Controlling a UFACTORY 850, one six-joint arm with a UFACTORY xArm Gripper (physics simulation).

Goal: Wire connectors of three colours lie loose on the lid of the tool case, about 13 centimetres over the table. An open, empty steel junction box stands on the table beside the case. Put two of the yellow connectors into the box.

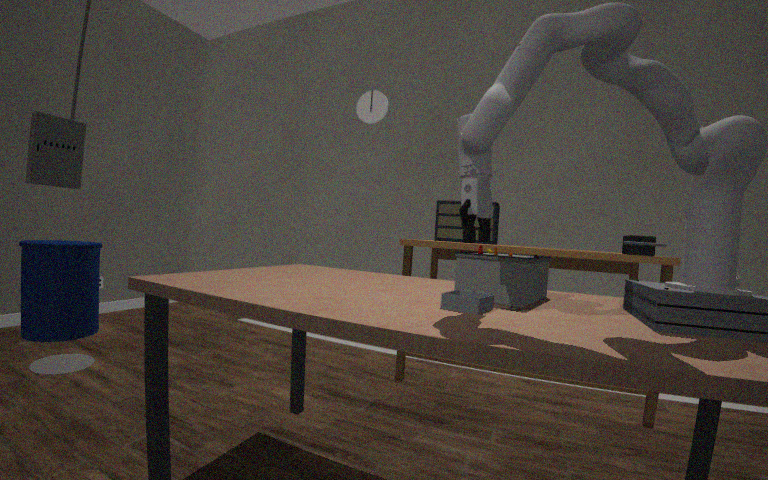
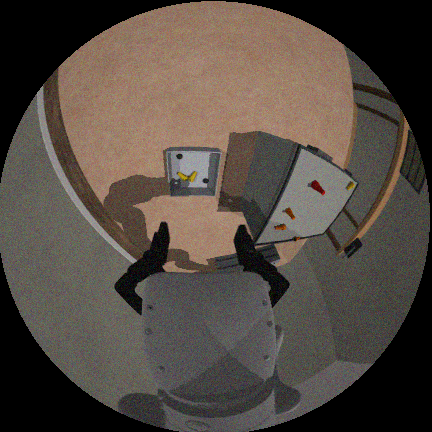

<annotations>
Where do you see a tool case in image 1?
519,280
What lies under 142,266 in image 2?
My gripper.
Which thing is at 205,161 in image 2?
A steel junction box.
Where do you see a tool case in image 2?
280,174
</annotations>
